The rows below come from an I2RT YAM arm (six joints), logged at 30 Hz.
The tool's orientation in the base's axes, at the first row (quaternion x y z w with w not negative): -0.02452, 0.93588, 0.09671, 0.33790
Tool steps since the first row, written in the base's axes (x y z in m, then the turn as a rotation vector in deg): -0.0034, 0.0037, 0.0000, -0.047, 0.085, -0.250; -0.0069, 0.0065, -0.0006, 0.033, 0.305, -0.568; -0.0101, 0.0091, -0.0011, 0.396, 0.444, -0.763; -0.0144, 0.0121, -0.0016, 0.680, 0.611, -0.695; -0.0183, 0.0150, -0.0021, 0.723, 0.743, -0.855; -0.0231, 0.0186, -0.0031, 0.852, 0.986, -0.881; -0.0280, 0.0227, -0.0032, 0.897, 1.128, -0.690; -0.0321, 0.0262, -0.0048, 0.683, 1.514, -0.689; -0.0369, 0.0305, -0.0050, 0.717, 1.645, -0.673; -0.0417, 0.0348, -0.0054, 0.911, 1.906, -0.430; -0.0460, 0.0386, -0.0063, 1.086, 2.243, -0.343; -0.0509, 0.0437, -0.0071, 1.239, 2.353, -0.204; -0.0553, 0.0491, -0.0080, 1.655, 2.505, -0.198
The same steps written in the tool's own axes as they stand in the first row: 0.0027, 0.0040, -0.0014, 0.197, 0.047, 0.176; 0.0058, 0.0070, -0.0026, 0.342, 0.202, 0.509; 0.0087, 0.0099, -0.0037, 0.190, 0.266, 0.911; 0.0123, 0.0132, -0.0054, -0.069, 0.409, 1.071; 0.0157, 0.0164, -0.0069, 0.002, 0.507, 1.244; 0.0201, 0.0203, -0.0085, -0.076, 0.727, 1.393; 0.0241, 0.0248, -0.0107, -0.229, 0.892, 1.305; 0.0283, 0.0285, -0.0114, -0.058, 1.295, 1.247; 0.0322, 0.0332, -0.0134, -0.092, 1.422, 1.282; 0.0362, 0.0379, -0.0152, -0.391, 1.696, 1.272; 0.0402, 0.0419, -0.0165, -0.574, 2.021, 1.383; 0.0446, 0.0473, -0.0180, -0.779, 2.135, 1.396; 0.0487, 0.0530, -0.0190, -1.100, 2.238, 1.683
